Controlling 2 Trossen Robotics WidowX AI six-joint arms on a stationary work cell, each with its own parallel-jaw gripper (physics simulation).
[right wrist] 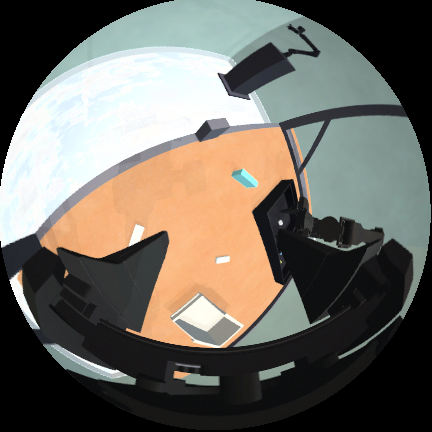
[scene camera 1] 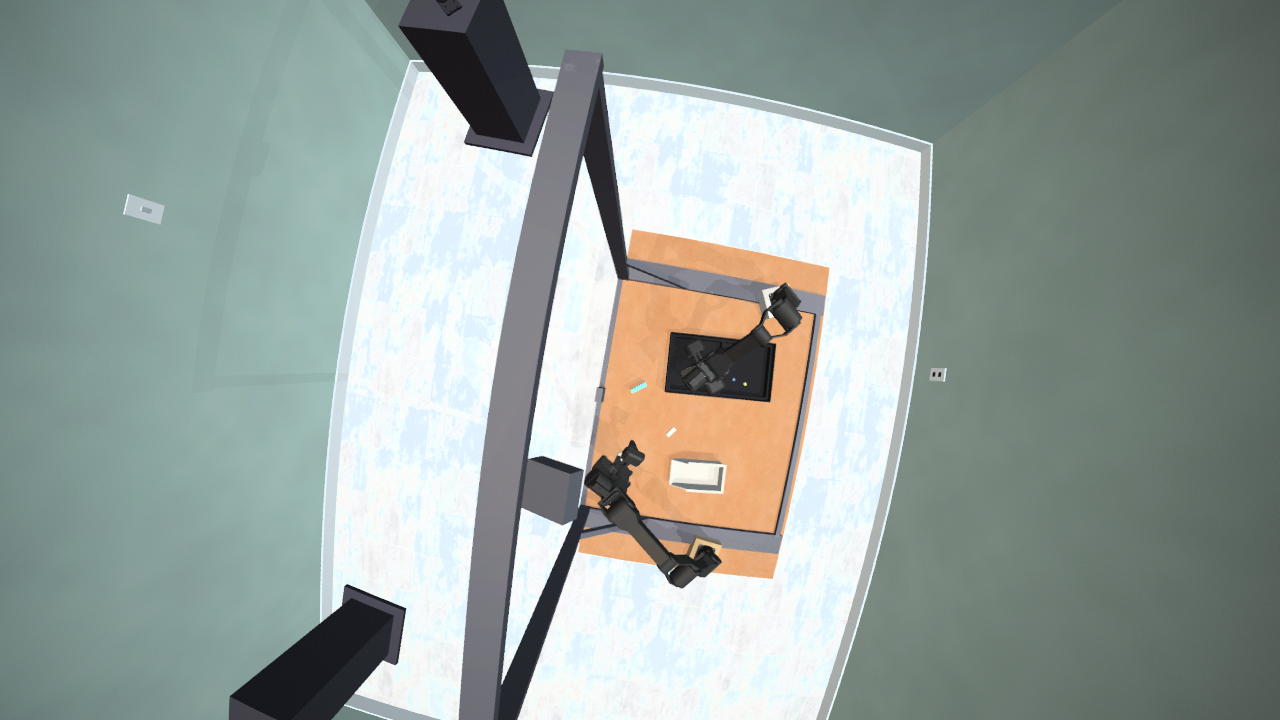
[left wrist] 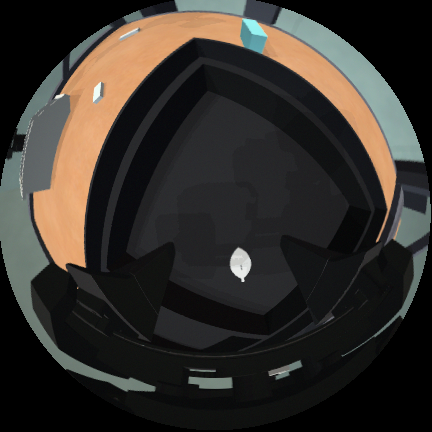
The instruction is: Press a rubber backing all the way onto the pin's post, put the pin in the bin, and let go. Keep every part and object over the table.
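Places are measured from the left arm's base along level axes (x ahead, y left, z up), in metres.
Pixels of known places: left gripper, fingertip midpoint: (right wrist: 277, 223) (left wrist: 228, 244); right gripper, fingertip midpoint: (right wrist: 223, 235) (scene camera 1: 625, 448); right arm's base at its link origin: (scene camera 1: 704, 554).
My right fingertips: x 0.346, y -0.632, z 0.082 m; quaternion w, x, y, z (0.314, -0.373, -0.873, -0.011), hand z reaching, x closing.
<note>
Ahead of a thing's pixels: the offset from my right fingertips to its top centre. "spot": to the spot under its first point.
A small white leaf-shaped pin {0.199 m back, 0.329 m left, 0.144 m down} (left wrist: 240, 263) (right wrist: 280, 222) lies in the black tray {0.169 m back, 0.382 m left, 0.107 m down} (scene camera 1: 759, 365) (left wrist: 200, 150) (right wrist: 266, 220). A short stub shows at its lower end in the left wrist view. My left gripper (scene camera 1: 702, 367) (left wrist: 228, 244) is open above the tray, with the pin showing between its fingers but not held. Blue {0.115 m back, 0.421 m left, 0.143 m down} (scene camera 1: 733, 379) and yellow {0.088 m back, 0.459 m left, 0.146 m down} (scene camera 1: 744, 384) specks lie in the tray; which is a rubber backing is too small to tell. The white bin {spot: 0.223 m ahead, 0.203 m left, 0.099 m down} (scene camera 1: 698, 488) (left wrist: 47, 145) (right wrist: 201, 312) stands on the table. My right gripper (scene camera 1: 626, 461) (right wrist: 223, 235) is open and empty, away from tray and bin.
A teal block {0.170 m back, 0.085 m left, 0.124 m down} (scene camera 1: 638, 387) (left wrist: 254, 36) (right wrist: 245, 178) lies outside the tray. A short white block {0.014 m ahead, 0.159 m left, 0.151 m down} (scene camera 1: 671, 432) (left wrist: 98, 92) (right wrist: 222, 259) lies between tray and bin. A longer white bar {0.066 m ahead, 0.033 m right, 0.149 m down} (left wrist: 129, 34) (right wrist: 136, 234) lies farther off, near my right gripper. Frame rails edge the table.
</note>
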